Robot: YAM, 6 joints.
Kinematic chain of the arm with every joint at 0, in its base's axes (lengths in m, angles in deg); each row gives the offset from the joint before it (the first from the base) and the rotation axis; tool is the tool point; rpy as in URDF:
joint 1: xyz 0 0 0.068 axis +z
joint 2: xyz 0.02 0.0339 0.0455 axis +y
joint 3: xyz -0.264 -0.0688 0 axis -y
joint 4: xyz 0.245 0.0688 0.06 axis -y
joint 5: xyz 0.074 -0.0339 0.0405 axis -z
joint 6: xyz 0.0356 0 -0.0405 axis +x
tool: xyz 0 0 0 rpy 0 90 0
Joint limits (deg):
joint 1: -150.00..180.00
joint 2: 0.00..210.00
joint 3: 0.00..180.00
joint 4: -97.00..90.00
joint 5: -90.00..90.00
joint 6: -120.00..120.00
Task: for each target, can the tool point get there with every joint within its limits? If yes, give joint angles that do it. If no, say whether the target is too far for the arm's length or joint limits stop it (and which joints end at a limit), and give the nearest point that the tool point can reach.
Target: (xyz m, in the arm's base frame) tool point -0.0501 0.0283 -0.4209
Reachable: no: joint limits stop it (at a limit: joint 2) | nearest point -0.0813 0.0459 -0.3454 | short by 0.084 m
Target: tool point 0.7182 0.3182 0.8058
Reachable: no: too far | nearest point 0.4427 0.1961 0.5333 | short by 0.406 m
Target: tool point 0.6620 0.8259 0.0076
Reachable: no: too far | nearest point 0.4019 0.5014 0.0500 | short by 0.418 m
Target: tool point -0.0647 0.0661 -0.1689
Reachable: yes | joints 127.26 182.96 58.47 -37.75 -18.77 -8.95
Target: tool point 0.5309 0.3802 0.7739
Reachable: no: too far | nearest point 0.3683 0.2638 0.5653 | short by 0.289 m
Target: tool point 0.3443 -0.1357 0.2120
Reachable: yes | joints -22.98 96.27 55.22 14.61 -15.49 -41.51
